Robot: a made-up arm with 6 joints. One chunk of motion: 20 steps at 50 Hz.
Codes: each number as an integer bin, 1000 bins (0 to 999) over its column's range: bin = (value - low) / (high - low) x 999, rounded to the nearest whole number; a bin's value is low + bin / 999 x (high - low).
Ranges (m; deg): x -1..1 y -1..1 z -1..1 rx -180..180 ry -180..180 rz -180..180
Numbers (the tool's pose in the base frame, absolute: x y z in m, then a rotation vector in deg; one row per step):
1: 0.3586 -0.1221 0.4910 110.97 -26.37 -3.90
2: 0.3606 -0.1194 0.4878 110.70 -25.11 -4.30
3: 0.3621 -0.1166 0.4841 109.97 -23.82 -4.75
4: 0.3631 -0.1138 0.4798 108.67 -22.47 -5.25
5: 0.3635 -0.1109 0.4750 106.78 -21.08 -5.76
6: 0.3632 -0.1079 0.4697 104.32 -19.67 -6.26
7: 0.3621 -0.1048 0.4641 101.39 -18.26 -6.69
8: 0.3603 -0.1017 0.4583 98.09 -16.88 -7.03
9: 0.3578 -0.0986 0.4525 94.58 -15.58 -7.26
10: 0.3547 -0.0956 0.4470 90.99 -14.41 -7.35
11: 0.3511 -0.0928 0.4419 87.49 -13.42 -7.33
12: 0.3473 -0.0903 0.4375 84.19 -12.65 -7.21
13: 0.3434 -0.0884 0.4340 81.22 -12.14 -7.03
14: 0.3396 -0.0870 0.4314 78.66 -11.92 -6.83
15: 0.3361 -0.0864 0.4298 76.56 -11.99 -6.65
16: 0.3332 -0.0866 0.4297 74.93 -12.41 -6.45
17: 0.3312 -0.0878 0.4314 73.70 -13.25 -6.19
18: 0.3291 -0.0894 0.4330 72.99 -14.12 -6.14
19: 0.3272 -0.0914 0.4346 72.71 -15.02 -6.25
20: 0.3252 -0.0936 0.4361 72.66 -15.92 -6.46
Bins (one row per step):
1: 679 439 745 807 426 489
2: 680 440 743 807 430 488
3: 680 441 741 805 433 486
4: 681 443 739 801 437 485
5: 681 444 737 796 441 484
6: 681 446 734 789 445 482
7: 680 447 731 781 449 481
8: 679 449 728 772 453 480
9: 678 450 726 762 456 479
10: 677 452 723 752 460 479
11: 675 453 720 742 462 479
12: 673 454 718 733 464 479
13: 671 455 716 725 466 480
14: 669 456 715 718 466 481
15: 667 456 714 712 466 481
16: 666 456 714 707 465 482
17: 665 456 715 704 463 482
18: 664 455 716 702 460 482
19: 663 454 717 701 458 482
20: 662 453 717 701 455 482

